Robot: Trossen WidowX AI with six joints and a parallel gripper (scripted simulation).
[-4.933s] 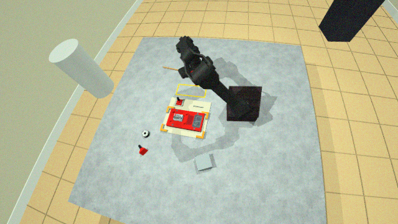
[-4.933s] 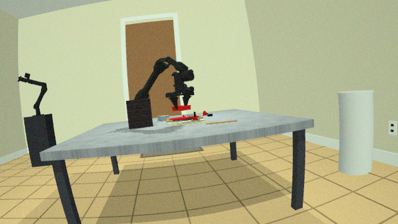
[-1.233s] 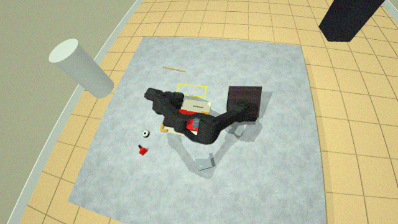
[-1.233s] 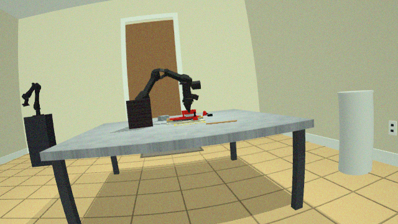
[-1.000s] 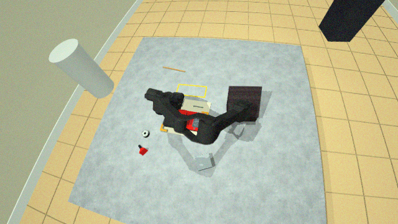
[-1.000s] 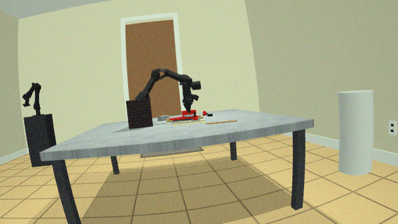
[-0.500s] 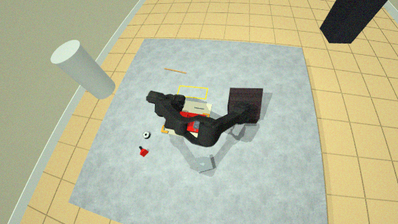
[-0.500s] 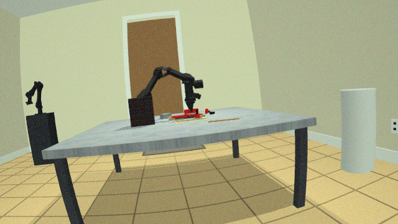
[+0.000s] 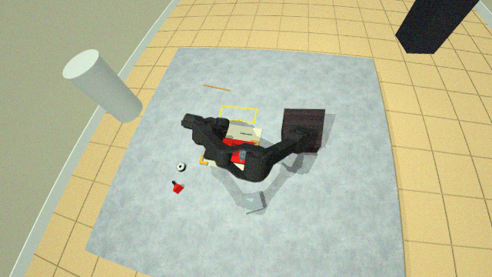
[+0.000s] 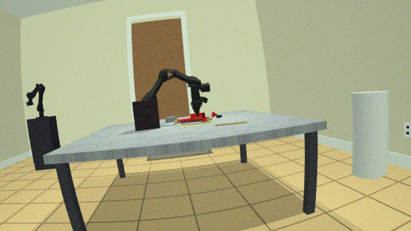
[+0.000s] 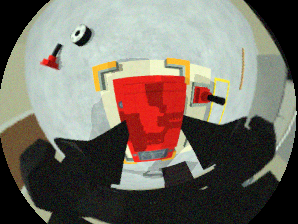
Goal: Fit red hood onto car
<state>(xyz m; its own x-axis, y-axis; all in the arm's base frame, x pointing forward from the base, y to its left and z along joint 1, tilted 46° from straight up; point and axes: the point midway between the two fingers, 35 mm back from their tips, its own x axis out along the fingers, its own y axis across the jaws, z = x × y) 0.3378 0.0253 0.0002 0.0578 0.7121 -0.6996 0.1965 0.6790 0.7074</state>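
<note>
Now: the red hood 10 mm above my gripper tip. From my gripper tip the other things lie so: wheel 190 mm ahead, 90 mm to the left, 30 mm below; thin wooden stick 390 mm to the right, 70 mm ahead, 30 mm below; engine block 10 mm to the left, 10 mm below.
</note>
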